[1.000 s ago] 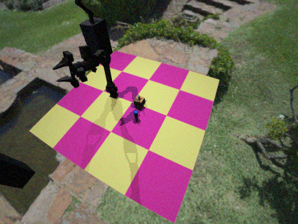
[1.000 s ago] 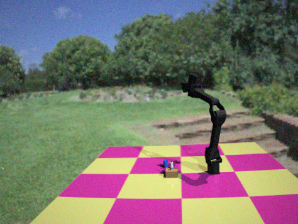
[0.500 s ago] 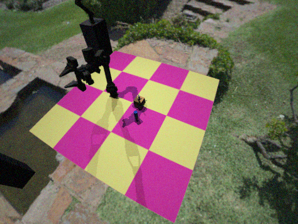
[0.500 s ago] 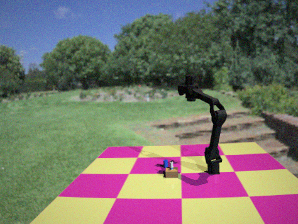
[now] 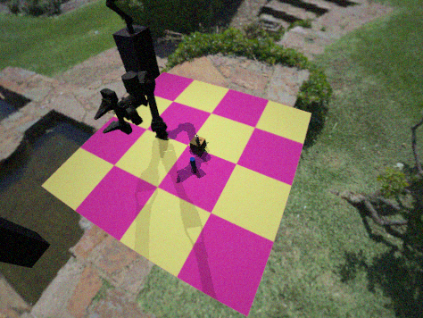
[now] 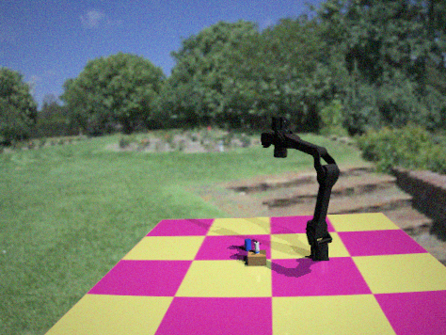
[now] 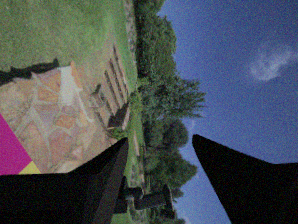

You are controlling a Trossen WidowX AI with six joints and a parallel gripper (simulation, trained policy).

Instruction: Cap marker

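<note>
My gripper tip is now 180 mm short of the blue cap, 270 mm to the right of it and 460 mm above it. Also, from my gripper tip: holder block: 130 mm ahead, 410 mm to the left, 460 mm below.
</note>
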